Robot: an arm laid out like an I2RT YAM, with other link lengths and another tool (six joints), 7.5 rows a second.
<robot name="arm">
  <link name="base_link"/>
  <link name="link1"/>
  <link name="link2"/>
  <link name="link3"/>
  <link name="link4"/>
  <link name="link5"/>
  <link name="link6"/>
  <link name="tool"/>
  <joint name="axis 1" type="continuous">
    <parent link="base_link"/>
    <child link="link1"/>
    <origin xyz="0 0 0.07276"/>
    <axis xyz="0 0 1"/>
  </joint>
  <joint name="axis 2" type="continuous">
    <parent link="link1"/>
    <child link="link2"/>
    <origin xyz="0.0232 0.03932 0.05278"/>
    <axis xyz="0 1 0"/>
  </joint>
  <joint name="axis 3" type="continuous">
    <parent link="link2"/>
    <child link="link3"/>
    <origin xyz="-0.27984 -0.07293 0"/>
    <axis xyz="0 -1 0"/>
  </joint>
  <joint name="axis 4" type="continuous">
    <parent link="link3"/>
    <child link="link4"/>
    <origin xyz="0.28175 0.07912 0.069"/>
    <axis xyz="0 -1 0"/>
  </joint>
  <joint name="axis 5" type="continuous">
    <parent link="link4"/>
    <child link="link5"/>
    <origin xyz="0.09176 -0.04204 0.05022"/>
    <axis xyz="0 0 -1"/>
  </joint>
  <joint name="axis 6" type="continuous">
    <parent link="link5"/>
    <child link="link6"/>
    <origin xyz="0.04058 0 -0.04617"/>
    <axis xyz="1 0 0"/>
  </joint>
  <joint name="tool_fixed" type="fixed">
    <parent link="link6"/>
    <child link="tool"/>
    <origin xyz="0 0.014 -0.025" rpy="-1.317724 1.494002 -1.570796"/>
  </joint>
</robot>
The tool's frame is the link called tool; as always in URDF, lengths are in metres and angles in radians. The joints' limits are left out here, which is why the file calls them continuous.
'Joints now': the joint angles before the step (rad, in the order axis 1, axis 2, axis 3, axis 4, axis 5, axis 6). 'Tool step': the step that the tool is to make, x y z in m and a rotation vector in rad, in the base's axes. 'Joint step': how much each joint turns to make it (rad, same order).
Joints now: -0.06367, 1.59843, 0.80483, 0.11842, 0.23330, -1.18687
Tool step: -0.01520, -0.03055, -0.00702, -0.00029, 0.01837, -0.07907
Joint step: -0.08892, -0.01704, -0.04039, 0.00700, -0.00620, -0.00819
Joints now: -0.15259, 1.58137, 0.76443, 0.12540, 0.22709, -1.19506
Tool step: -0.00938, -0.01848, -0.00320, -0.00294, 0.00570, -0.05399
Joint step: -0.05584, -0.00814, -0.02034, 0.00809, 0.00108, -0.00430
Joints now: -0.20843, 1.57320, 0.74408, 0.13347, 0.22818, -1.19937
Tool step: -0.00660, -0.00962, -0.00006, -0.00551, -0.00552, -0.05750
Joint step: -0.02955, -0.01058, -0.01253, 0.00495, 0.02414, 0.01512
